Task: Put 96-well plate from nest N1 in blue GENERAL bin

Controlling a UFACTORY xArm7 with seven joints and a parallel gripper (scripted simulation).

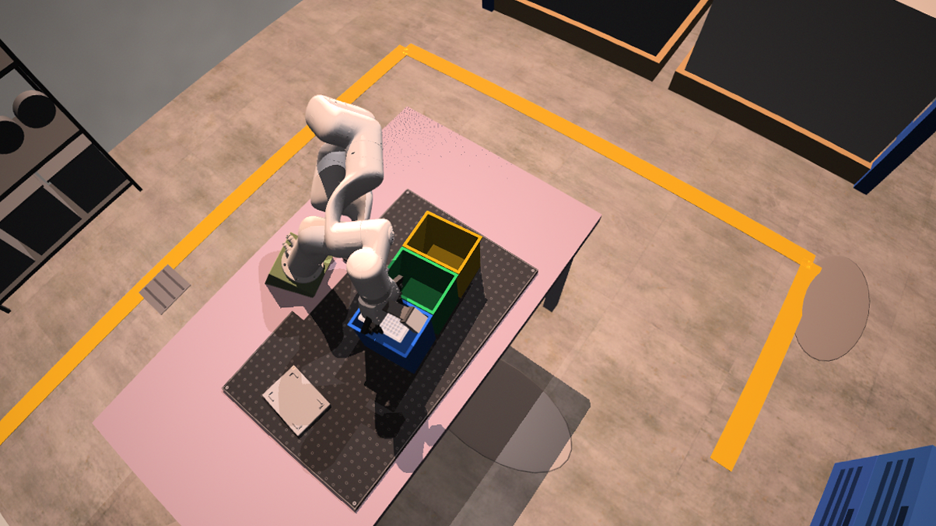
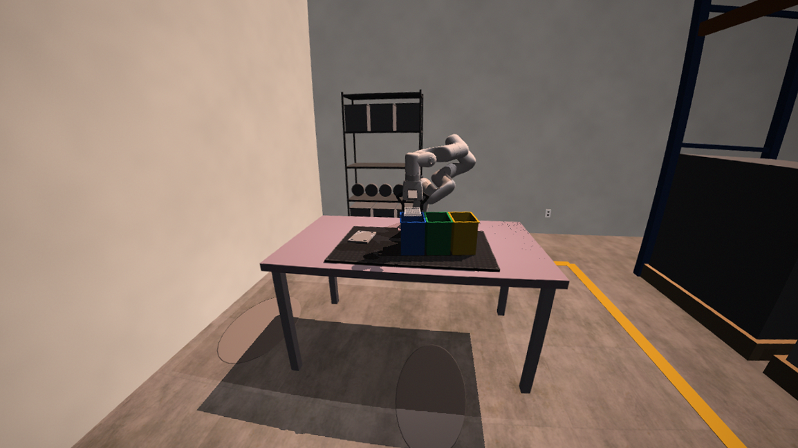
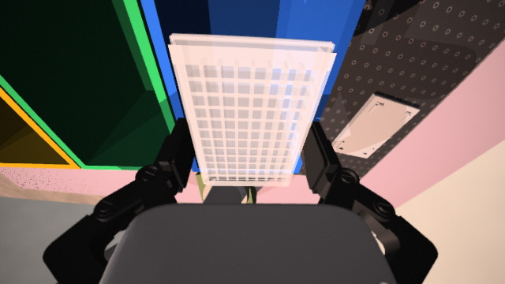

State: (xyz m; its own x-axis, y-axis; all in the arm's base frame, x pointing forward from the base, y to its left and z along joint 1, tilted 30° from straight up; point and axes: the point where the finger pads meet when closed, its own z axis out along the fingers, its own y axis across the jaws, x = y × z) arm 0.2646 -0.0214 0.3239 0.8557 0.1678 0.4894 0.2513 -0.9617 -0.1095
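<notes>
The blue bin is 13 cm below my hand. The rest, counted from my hand: green bin (4 cm behind, 13 cm to the left, 13 cm below); 96-well plate (1 cm below); yellow bin (7 cm behind, 25 cm to the left, 13 cm below).
</notes>
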